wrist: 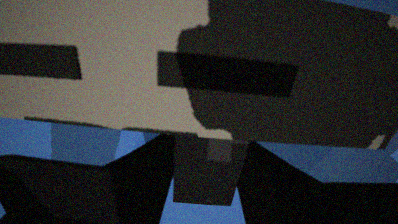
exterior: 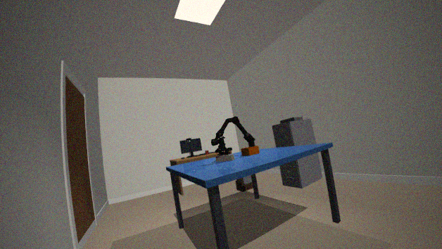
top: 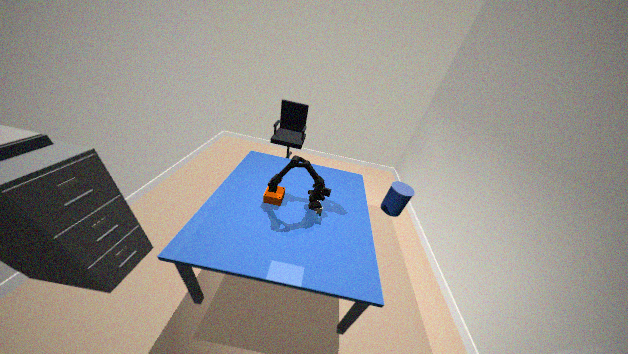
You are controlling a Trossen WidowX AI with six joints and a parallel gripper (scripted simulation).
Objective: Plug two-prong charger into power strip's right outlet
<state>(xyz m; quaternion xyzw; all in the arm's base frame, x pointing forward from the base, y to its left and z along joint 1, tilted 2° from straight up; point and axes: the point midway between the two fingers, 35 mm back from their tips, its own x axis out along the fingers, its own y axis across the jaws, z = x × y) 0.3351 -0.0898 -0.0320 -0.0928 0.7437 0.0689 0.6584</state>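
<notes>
The black two-prong charger is 2 cm ahead of my gripper tip and 1 cm above it.
</notes>
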